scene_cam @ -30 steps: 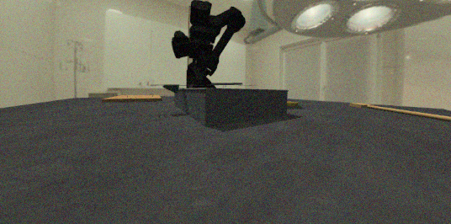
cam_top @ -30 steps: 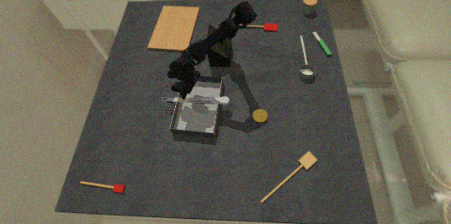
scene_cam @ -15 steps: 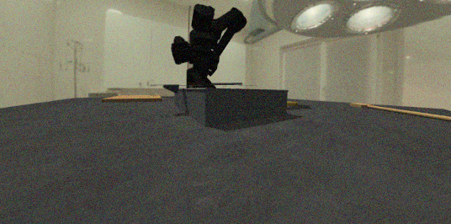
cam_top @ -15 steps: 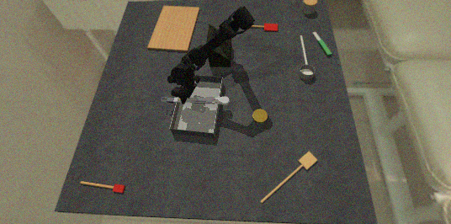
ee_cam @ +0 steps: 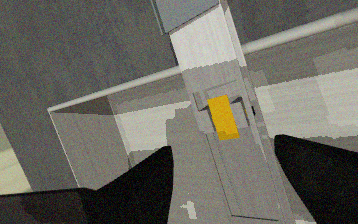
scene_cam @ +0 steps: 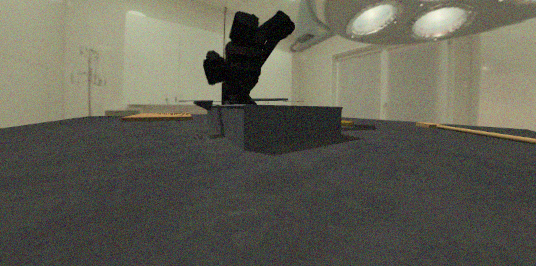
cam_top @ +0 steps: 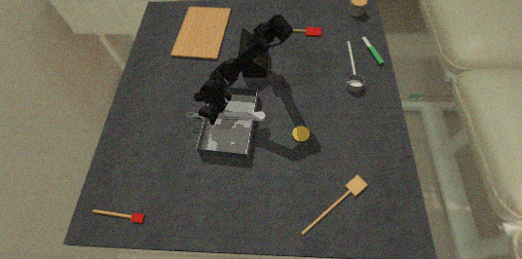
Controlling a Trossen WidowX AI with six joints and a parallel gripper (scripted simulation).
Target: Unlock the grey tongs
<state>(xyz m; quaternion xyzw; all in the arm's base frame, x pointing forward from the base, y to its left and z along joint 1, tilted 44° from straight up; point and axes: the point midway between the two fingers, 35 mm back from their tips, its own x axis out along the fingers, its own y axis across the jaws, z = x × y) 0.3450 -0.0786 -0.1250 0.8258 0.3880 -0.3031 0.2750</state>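
The yellow lock piece is 20 mm behind my gripper tip, 20 mm to the right of it and 20 mm above it. The rest, counted from my gripper tip: wooden board 560 mm behind, 130 mm to the right, 30 mm below; then grey roasting tin 10 mm behind, 60 mm to the left, 10 mm below; then yellow disc 40 mm ahead, 350 mm to the left, 30 mm below.
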